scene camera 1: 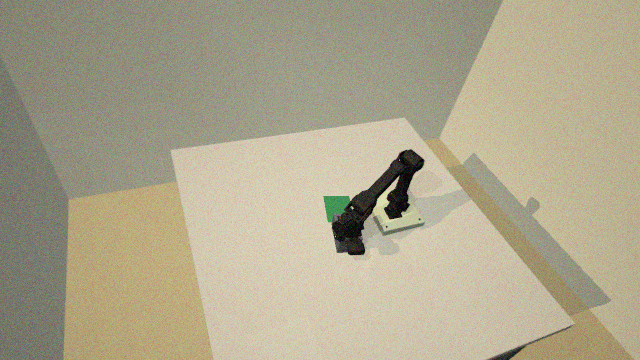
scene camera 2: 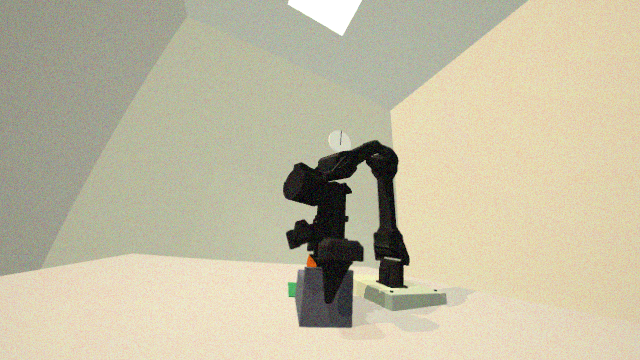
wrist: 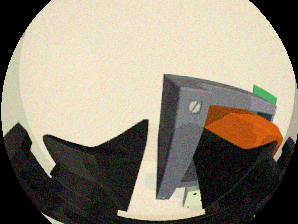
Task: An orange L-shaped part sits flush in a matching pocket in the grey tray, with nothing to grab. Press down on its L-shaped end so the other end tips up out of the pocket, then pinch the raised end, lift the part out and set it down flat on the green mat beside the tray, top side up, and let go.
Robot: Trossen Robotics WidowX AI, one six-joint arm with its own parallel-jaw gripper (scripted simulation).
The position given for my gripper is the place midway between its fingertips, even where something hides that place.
Observation:
I see my gripper (scene camera 2: 325, 299) and an orange L-shaped part (wrist: 246, 129).
My gripper also shows in the wrist view (wrist: 169, 125).

